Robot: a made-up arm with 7 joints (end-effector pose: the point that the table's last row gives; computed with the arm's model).
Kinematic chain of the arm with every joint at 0, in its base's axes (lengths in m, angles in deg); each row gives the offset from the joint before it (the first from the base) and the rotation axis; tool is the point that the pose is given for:
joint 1: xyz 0 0 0.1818 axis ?
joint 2: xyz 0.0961 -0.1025 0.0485 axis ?
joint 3: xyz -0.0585 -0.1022 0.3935 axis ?
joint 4: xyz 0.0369 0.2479 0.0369 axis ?
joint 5: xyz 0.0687 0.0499 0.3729 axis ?
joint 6: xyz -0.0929 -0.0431 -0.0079 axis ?
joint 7: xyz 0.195 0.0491 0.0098 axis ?
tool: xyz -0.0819 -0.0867 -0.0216
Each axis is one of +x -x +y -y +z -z.
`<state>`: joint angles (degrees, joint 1 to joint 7).
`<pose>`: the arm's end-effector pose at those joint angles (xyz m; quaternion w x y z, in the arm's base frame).
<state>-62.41 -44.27 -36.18 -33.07 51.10 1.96 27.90</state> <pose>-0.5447 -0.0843 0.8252 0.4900 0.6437 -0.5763 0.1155</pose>
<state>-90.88 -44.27 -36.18 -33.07 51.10 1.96 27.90</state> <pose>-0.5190 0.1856 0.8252 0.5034 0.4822 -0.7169 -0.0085</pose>
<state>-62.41 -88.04 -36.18 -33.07 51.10 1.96 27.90</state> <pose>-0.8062 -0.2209 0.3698 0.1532 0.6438 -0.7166 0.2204</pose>
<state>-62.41 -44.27 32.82 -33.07 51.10 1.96 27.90</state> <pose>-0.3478 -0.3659 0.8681 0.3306 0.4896 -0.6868 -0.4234</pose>
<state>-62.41 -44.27 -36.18 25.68 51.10 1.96 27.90</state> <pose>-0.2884 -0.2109 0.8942 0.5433 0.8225 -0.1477 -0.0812</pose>
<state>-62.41 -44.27 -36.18 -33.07 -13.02 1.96 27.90</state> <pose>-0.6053 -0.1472 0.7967 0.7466 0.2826 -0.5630 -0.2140</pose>
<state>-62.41 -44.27 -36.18 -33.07 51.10 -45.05 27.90</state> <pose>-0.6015 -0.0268 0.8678 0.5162 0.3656 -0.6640 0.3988</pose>
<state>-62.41 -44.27 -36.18 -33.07 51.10 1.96 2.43</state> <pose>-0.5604 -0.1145 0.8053 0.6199 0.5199 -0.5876 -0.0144</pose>
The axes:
joint 1: +z
joint 2: -x
joint 3: -z
joint 4: +y
joint 5: +x
joint 6: -z
joint 7: +x

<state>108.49 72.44 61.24 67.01 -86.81 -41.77 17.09</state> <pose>-0.4027 0.3418 0.6938 0.5731 -0.7589 0.1213 0.2844</pose>
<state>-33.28 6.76 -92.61 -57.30 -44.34 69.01 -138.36</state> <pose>-0.4282 -0.2570 1.0727 0.4862 -0.6942 0.0476 -0.5287</pose>
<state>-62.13 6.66 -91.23 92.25 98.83 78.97 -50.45</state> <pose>-0.0340 0.2483 0.6584 0.0795 -0.1595 0.9235 -0.3396</pose>
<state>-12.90 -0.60 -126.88 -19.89 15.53 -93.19 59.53</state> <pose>-0.3149 -0.4814 0.9297 0.2987 -0.0128 -0.3388 -0.8921</pose>
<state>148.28 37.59 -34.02 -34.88 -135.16 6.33 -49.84</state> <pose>-0.0320 -0.5799 0.7674 0.1502 0.1399 -0.9336 -0.2938</pose>
